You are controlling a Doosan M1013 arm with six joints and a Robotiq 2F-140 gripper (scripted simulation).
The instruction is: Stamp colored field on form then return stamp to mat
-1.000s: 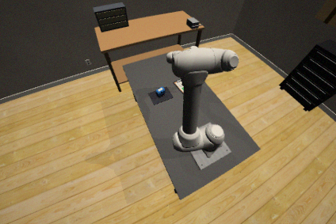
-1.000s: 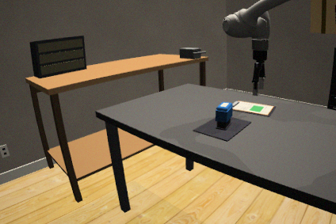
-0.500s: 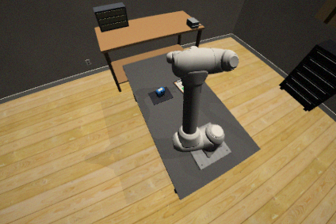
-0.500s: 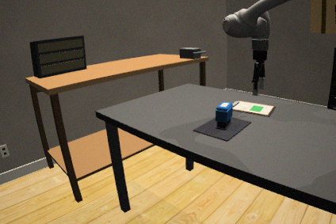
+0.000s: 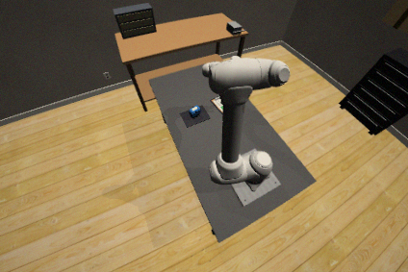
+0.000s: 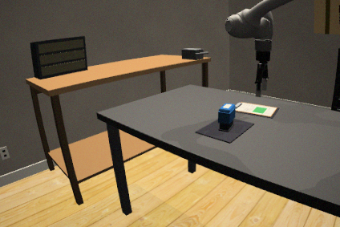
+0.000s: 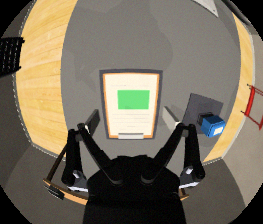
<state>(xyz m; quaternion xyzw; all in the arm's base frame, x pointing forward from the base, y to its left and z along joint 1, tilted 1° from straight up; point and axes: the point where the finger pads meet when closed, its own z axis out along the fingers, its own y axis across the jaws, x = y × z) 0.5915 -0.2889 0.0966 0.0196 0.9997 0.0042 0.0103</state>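
The blue stamp lies 300 mm to the left of my hand, 90 mm ahead of it and 50 mm below it. Round my hand: dark mat 300 mm to the left, 100 mm below, 90 mm ahead; then form 100 mm below, 40 mm ahead.
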